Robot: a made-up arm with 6 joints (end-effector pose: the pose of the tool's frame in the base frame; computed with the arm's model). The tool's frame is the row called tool.
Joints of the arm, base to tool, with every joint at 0 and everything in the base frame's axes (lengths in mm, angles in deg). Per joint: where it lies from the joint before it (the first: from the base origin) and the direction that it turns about. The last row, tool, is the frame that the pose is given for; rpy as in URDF.
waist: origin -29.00 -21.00 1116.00 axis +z
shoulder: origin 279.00 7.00 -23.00 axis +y
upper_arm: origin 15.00 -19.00 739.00 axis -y
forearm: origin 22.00 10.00 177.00 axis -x
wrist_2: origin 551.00 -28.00 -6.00 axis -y
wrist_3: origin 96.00 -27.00 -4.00 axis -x
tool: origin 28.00 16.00 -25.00 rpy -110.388 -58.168 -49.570
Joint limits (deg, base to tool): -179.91..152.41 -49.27..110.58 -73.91..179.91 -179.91..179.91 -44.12..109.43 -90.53..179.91
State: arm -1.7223 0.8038 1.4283 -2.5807 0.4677 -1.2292
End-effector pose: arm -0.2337 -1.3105 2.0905 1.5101 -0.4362 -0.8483
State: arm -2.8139 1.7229 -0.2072 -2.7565 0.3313 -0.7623
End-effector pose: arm -0.8759 -0.3229 0.2657 -2.2932 0.4155 -0.2577
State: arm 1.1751 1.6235 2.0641 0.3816 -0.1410 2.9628
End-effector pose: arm 0.6416 1.3924 1.5174 -0.1249 1.0823 1.0762
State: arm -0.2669 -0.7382 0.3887 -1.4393 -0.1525 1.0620
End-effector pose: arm -0.0196 0.0211 2.3173 -0.9127 -0.2927 -2.2614
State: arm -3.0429 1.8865 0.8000 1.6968 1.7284 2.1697
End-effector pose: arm -1.4636 -0.2883 0.4714 1.5109 0.3106 -0.5716
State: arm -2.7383 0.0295 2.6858 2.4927 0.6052 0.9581
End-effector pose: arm 0.3533 0.0615 1.9897 -1.1972 -0.0904 -2.3760
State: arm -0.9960 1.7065 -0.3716 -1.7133 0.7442 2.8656
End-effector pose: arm 0.3219 -0.7093 0.3642 -2.3503 0.3525 1.7342
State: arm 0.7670 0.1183 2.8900 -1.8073 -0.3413 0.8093
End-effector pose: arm -0.3071 -0.1657 1.9446 1.2016 -1.1912 -1.0926
